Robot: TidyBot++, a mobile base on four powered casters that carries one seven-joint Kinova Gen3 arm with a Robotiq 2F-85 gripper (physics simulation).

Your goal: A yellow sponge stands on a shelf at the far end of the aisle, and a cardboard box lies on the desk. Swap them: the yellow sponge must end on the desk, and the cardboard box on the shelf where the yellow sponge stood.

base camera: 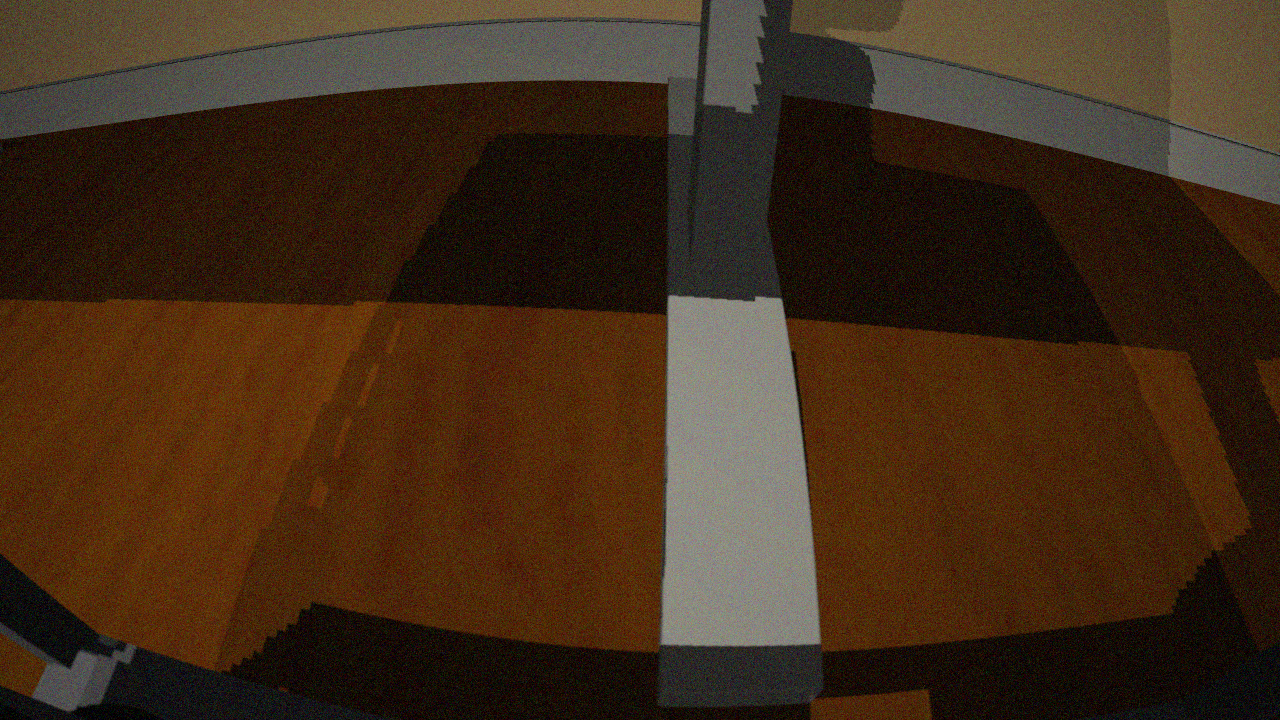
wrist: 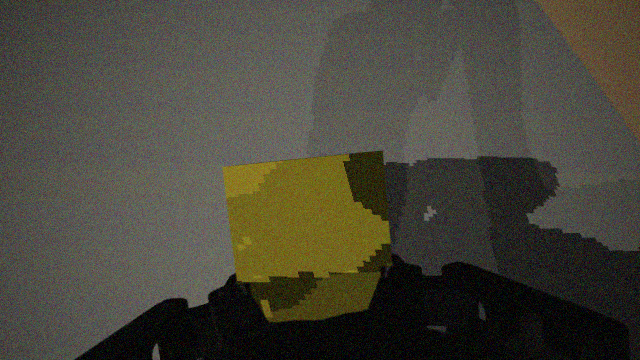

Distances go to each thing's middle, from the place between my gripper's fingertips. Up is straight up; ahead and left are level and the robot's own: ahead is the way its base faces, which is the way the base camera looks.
Scene:
Now: hand 2 cm below the yellow sponge (wrist: 309, 235).

